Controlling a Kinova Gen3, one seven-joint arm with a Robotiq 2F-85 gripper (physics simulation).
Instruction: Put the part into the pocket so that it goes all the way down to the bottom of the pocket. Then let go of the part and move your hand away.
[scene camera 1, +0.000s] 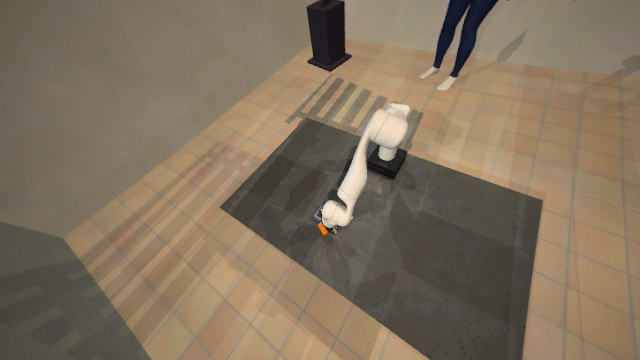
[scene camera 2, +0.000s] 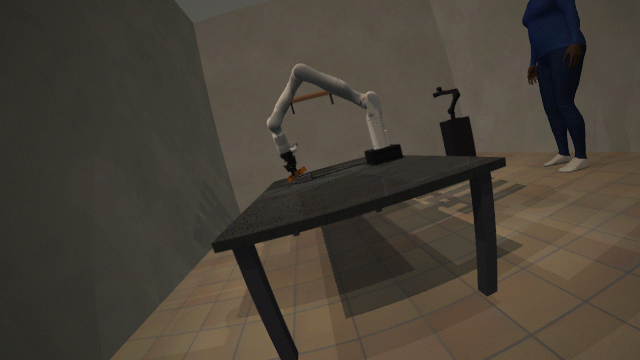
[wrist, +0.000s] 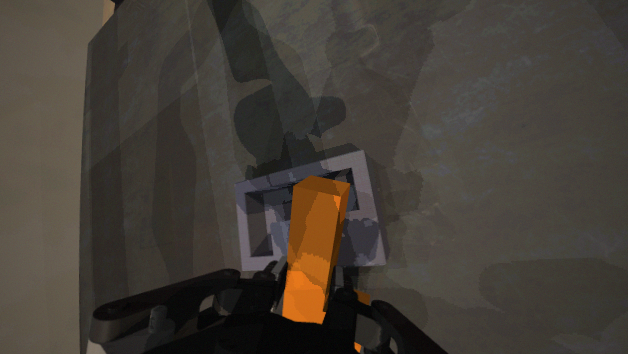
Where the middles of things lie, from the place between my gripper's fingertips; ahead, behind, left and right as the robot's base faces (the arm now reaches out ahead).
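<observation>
My hand is 10 mm beyond the orange L-shaped part (wrist: 319, 204) and 10 mm to the right of it. As for the grey pocket (wrist: 264, 203), I find it 20 mm to the right of my hand and 40 mm behind it, and 30 mm below it.
</observation>
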